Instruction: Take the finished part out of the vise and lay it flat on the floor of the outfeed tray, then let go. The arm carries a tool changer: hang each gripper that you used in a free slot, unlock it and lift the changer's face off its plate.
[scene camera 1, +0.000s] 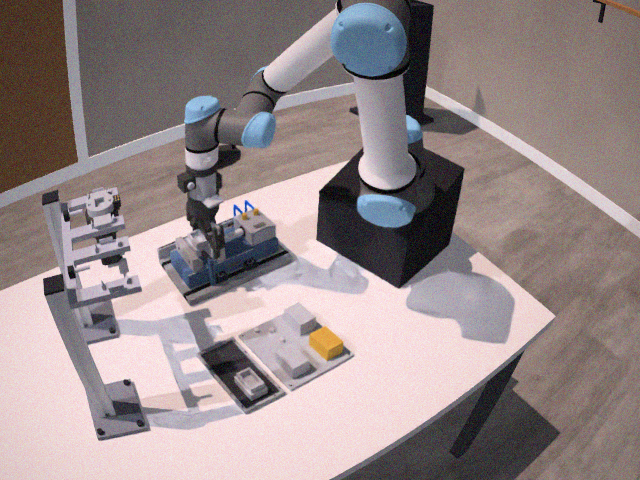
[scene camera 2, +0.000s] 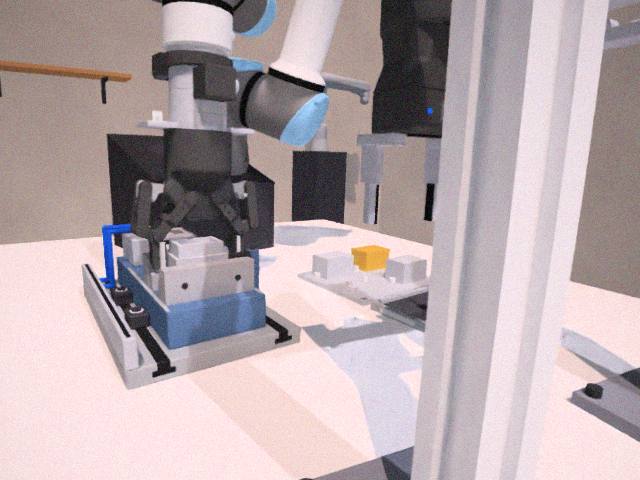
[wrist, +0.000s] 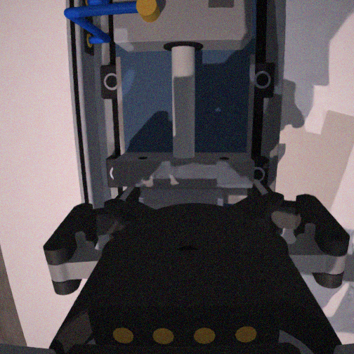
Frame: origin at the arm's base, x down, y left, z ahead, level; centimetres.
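Where they show: hand, tool point: (scene camera 2: 198, 114).
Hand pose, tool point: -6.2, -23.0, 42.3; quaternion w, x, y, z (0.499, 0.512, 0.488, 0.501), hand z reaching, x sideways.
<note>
Each offset is from my tool point to the top centre of the thing, as dx, dy, dz. "spot": to the spot under its first point.
The vise @(+15.6, -1.2, -5.1) (scene camera 1: 266, 248) (scene camera 2: 217, 315) (wrist: 140, 100) has a blue body and light grey jaws. The pale finished part @(+14.1, -1.4, +1.6) (scene camera 2: 197, 249) sits between the jaws with its top showing above them. My black adaptive gripper (scene camera 1: 210, 240) (scene camera 2: 200, 246) (wrist: 196, 195) points straight down over it. It is open, with one fingertip low on each side of the part; a small gap shows at the right finger in scene camera 2. In the wrist view the gripper body hides most of the part. The dark outfeed tray (scene camera 1: 223, 361) (scene camera 2: 408, 305) lies away from the vise and holds a small grey part @(+21.5, +35.2, +14.0) (scene camera 1: 250, 382).
The tool stand (scene camera 1: 69, 320) (scene camera 2: 506, 232) holds the parallel gripper (scene camera 1: 110, 250) (scene camera 2: 408, 103) near the vise. A grey plate @(+24.7, +31.5, -1.2) (scene camera 1: 263, 343) (scene camera 2: 356, 289) beside the tray bears grey blocks and an orange block @(+21.2, +36.3, -5.6) (scene camera 1: 326, 343) (scene camera 2: 370, 257). Blue hoses @(spot: +18.5, -6.8, -16.5) (scene camera 2: 107, 253) (wrist: 102, 12) rise at the vise.
</note>
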